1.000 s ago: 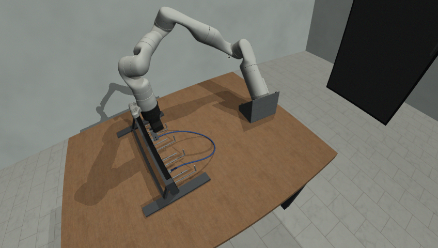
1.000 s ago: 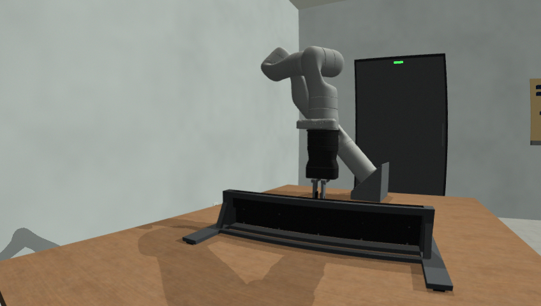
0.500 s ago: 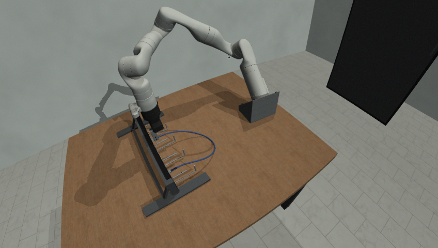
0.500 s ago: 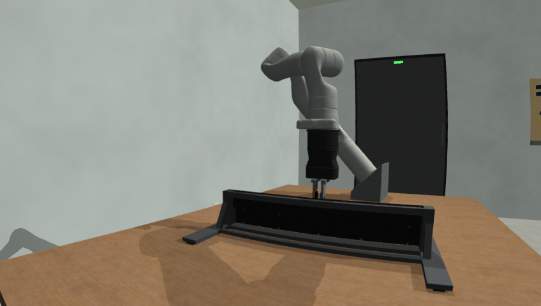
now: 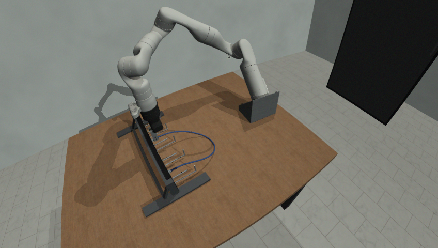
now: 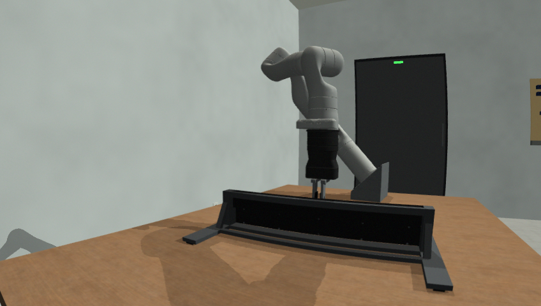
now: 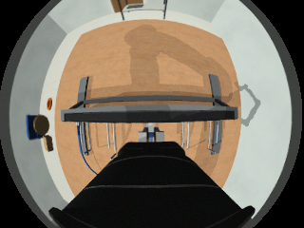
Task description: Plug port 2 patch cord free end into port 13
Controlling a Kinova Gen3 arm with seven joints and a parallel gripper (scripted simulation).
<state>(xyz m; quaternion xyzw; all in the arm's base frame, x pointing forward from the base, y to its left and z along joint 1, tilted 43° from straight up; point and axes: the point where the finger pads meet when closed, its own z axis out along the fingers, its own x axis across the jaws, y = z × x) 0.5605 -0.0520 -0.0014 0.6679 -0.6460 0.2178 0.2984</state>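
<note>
The pale plug is 1 cm below my hand and 1 cm ahead of it.
</note>
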